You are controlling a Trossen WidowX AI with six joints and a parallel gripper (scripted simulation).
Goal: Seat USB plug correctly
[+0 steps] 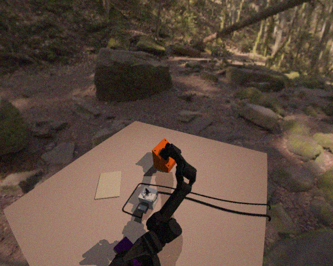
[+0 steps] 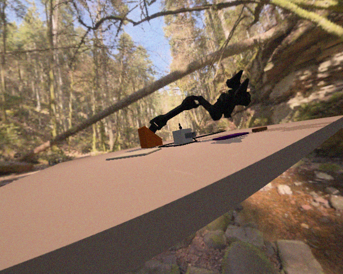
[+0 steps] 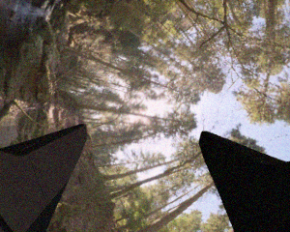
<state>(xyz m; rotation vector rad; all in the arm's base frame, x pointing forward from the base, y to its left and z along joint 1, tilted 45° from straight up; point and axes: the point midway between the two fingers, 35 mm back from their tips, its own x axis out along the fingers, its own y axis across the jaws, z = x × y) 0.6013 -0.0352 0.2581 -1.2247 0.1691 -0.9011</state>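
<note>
My gripper tip is 35 cm past the dark USB plug, 16 cm above it and 11 cm to the left of it. Round my gripper tip: small brown block (25 cm below, 7 cm to the left, 1 cm behind); purple card (25 cm below, 8 cm behind, 7 cm to the right); pale sheet (40 cm to the right, 36 cm behind, 25 cm below).
</note>
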